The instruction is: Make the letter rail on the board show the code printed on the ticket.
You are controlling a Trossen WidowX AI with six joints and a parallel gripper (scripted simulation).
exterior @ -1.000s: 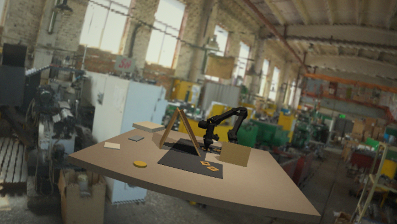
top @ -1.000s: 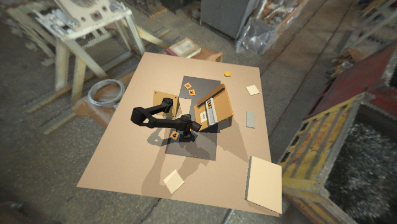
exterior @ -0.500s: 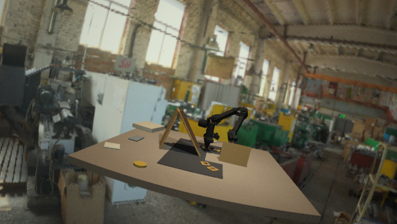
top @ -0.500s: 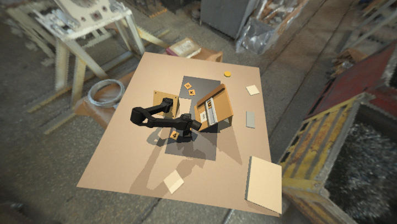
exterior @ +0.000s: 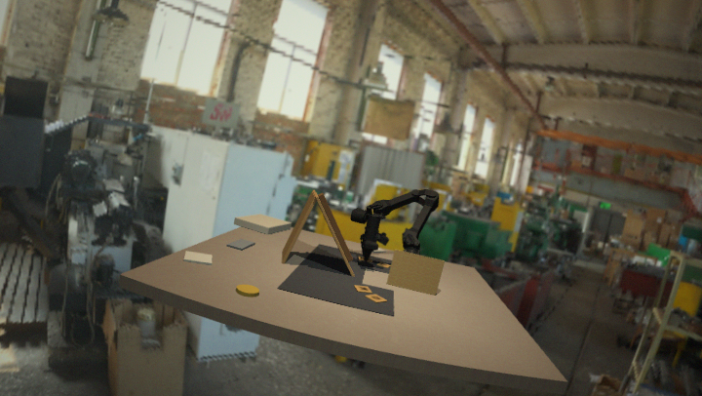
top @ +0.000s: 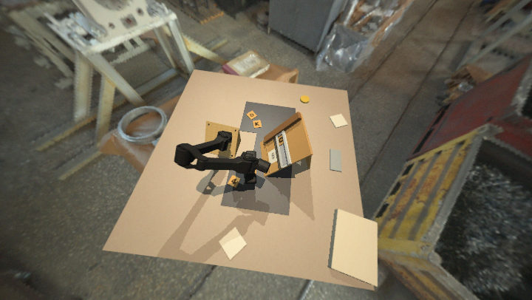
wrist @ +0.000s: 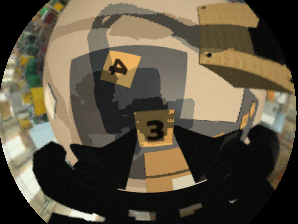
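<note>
Right now the tile marked 4 is 90 mm behind my gripper tip, 80 mm to the right of it and 20 mm below it. Round my gripper tip: letter tile (right at my gripper tip); then white ticket (110 mm ahead, 100 mm to the left, 60 mm above); then dark mat (10 mm ahead, 170 mm to the left, 30 mm below).
</note>
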